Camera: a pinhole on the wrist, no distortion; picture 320 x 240 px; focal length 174.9 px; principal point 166.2 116.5 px. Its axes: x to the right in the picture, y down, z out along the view. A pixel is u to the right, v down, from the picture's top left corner.
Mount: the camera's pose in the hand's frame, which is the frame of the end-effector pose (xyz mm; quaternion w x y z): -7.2 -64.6 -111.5 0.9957 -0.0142 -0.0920 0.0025
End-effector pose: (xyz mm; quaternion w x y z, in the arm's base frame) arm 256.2 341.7 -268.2 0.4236 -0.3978 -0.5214 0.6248
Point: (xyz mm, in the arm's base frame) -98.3 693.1 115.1
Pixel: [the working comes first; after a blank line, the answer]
In the camera's frame: 494.1 -320.0 292.8

outside the picture
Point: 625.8 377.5 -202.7
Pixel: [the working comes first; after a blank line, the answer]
In the camera's frame: -125.1 -38.9 -219.7

behind the camera
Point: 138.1 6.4 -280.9
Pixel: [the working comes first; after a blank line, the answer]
In the camera's frame: -205.1 114.5 373.4

70 170
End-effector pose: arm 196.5 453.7 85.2 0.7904 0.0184 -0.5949 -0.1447
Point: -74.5 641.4 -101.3
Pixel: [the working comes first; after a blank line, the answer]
In the camera's frame: -213.8 141.5 390.3

70 180
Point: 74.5 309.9 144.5
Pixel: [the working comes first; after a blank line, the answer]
In the camera's frame: 107.3 -92.9 204.8

258 37
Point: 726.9 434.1 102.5
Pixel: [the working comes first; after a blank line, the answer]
In the camera's frame: 88.5 169.7 -406.3

behind the camera
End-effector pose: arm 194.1 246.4 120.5 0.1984 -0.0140 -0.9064 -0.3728
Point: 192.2 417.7 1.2
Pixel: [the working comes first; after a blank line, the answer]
In the camera's frame: 1.5 99.2 313.6

167 172
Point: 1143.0 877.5 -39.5
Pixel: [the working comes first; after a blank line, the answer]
In the camera's frame: -924.5 570.4 507.5

outside the picture
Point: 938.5 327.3 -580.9
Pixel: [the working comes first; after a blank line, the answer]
In the camera's frame: -867.8 -226.0 519.4

outside the picture
